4 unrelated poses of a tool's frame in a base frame.
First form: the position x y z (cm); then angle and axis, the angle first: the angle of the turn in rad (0 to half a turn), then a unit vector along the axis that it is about.
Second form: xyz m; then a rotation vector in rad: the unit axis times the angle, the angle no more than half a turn. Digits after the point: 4 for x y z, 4 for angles.
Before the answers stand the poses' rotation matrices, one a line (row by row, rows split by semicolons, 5 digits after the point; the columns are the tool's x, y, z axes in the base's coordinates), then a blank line. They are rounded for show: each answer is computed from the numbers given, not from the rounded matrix.
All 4 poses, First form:
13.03 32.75 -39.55 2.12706 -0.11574 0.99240 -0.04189
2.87 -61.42 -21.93 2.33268 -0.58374 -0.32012 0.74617
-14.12 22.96 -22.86 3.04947 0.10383 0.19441 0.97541
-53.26 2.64 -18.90 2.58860 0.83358 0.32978 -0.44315
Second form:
-0.50755 -0.13993 0.85018; -0.21108 0.97685 0.03477; -0.83537 -0.16181 -0.52534
-0.11432 -0.22402 -0.96786; 0.85574 -0.51707 0.01861; -0.50462 -0.82611 0.25082
-0.97424 -0.04944 0.22001; 0.13002 -0.92033 0.36890; 0.18424 0.38801 0.90305
0.43520 0.74159 -0.51054; 0.27607 -0.64965 -0.70833; -0.85696 0.16732 -0.48746

0.1303 0.3275 -0.3955 -0.2462 2.1109 -0.0891
0.0287 -0.6142 -0.2193 -1.3617 -0.7467 1.7406
-0.1412 0.2296 -0.2286 0.3166 0.5928 2.9745
-0.5326 0.0264 -0.1890 2.1578 0.8537 -1.1471

